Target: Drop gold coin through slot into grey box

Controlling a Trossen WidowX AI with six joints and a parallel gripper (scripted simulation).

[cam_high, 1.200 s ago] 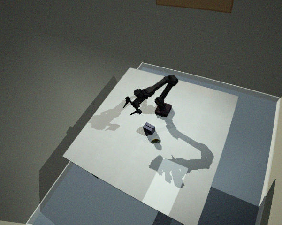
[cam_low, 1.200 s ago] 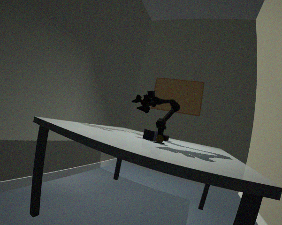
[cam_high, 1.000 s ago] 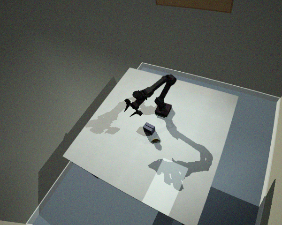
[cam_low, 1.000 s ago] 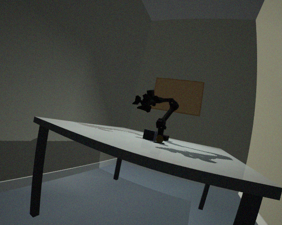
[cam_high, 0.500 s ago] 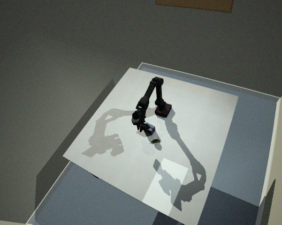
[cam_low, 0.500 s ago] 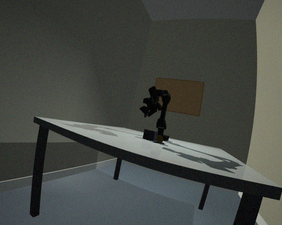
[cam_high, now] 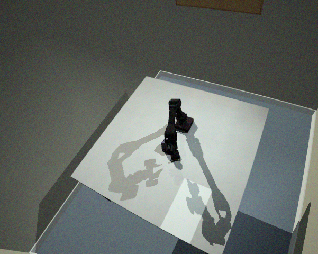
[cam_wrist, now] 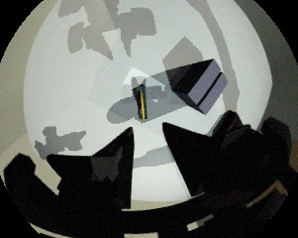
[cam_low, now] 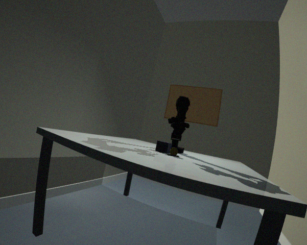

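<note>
Right now my gripper tip is 90 mm above the gold coin.
</note>
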